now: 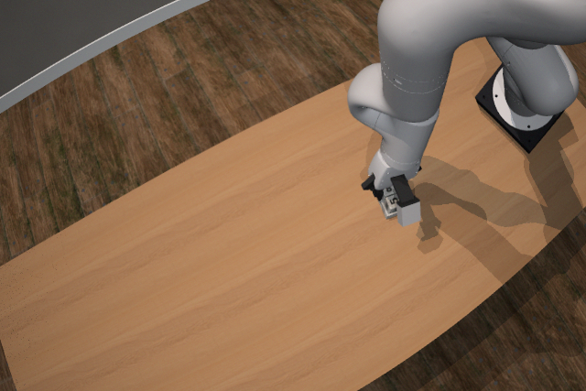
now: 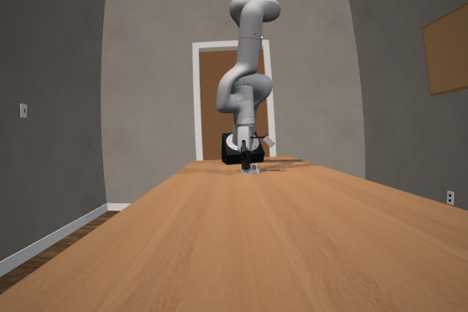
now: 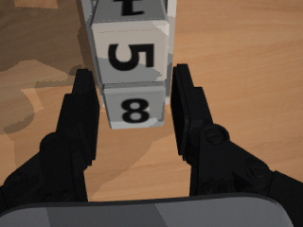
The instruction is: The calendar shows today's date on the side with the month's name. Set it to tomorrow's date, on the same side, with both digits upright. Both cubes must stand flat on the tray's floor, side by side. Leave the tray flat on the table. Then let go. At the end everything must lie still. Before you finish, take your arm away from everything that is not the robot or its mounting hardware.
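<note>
My gripper is now 20 mm above the white digit cube. Round my hand: calendar tray: 30 mm below, 20 mm to the left, 10 mm ahead.
</note>
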